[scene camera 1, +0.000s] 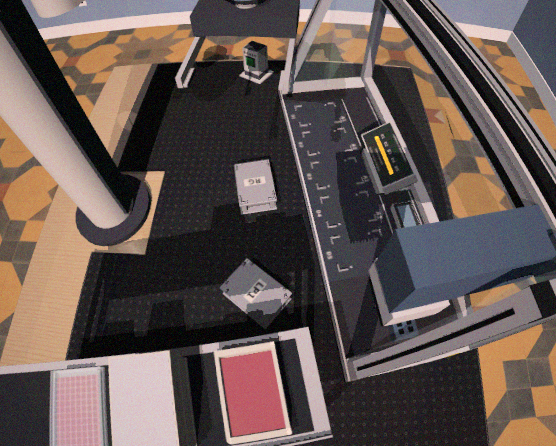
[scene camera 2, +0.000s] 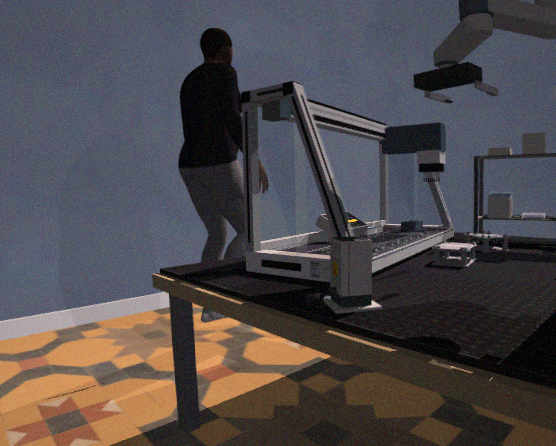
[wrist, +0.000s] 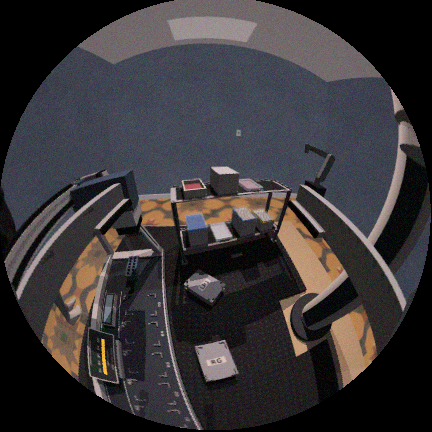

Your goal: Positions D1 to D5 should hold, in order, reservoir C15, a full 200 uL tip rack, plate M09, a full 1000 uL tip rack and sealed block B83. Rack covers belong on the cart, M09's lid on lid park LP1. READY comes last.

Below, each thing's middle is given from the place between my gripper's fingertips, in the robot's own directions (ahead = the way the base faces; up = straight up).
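Scanner post point(scene camera 2: 360, 252): 71 cm to the left of my hand, 46 cm below it, 5 cm behind it. Red-topped reservoir point(scene camera 1: 252, 396): 5 cm ahead of my hand, 16 cm below it, 41 cm to the right of it. Going by their middles, the red-topped reservoir is the nearest to my hand of the things named here.
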